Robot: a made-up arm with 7 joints.
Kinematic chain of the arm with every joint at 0, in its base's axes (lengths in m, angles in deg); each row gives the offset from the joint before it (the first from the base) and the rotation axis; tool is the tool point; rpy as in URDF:
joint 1: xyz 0 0 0.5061 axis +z
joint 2: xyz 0 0 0 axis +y
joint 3: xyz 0 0 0.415 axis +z
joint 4: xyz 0.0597 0 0 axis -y
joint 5: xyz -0.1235 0 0.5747 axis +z
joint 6: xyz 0 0 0 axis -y
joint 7: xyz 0.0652 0 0 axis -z
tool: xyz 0 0 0 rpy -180 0 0
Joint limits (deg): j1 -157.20..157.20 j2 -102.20..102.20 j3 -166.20..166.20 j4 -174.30..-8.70 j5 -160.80..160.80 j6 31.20..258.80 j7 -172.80..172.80
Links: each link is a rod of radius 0.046 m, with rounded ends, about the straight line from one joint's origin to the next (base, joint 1, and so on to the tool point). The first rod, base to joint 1, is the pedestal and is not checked.
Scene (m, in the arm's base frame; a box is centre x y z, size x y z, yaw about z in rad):
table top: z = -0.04
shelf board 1: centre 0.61 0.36 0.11 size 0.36 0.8 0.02 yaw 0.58
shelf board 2: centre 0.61 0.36 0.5 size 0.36 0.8 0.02 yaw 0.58
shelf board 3: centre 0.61 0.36 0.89 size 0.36 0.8 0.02 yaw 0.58
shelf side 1: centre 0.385 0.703 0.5 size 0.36 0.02 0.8 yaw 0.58
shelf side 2: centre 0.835 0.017 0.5 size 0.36 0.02 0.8 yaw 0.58
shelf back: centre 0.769 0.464 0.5 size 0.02 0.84 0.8 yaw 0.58
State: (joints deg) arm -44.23 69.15 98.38 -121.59 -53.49 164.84 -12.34
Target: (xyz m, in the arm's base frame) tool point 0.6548 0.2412 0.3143
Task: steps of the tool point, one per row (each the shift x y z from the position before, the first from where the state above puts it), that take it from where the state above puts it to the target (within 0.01 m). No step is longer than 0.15 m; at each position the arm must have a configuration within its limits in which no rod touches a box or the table.
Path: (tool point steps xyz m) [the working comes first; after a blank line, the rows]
Joints at the target: -43.79 84.85 66.62 -117.27 -50.97 162.53 -12.34
Straight joint move there: touches shelf board 2.

1: -0.0703 -0.0582 -0.0067
2: -0.0846 -0.0567 0.0040
3: -0.0966 -0.0498 0.0027
4: 0.0512 0.0172 -0.0955
5: 0.0346 -0.0085 -0.1068
6: 0.0144 -0.0357 -0.1089
7: -0.0083 -0.0612 -0.1018
8: 0.0934 0.0384 -0.0028
9: 0.0837 0.0557 0.0019
10: 0.0699 0.0678 0.0008

